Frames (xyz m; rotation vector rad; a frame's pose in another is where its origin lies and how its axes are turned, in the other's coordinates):
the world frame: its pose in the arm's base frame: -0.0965 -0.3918 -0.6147 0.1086 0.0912 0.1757
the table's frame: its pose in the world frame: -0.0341 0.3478 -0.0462 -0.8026 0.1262 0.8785
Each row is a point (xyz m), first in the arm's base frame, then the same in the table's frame.
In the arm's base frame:
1: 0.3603 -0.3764 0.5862
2: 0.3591 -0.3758 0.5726
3: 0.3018 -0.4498 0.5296
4: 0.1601 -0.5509 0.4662
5: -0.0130 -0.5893 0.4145
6: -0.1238 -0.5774 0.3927
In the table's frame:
1: -0.4461 -1.1190 0.6394
2: -0.4410 -1.1115 0.6292
3: -0.5103 -1.0652 0.5688
4: -0.6343 -0.9468 0.4986
5: -0.7291 -0.7893 0.4802
6: -0.7656 -0.6832 0.4975

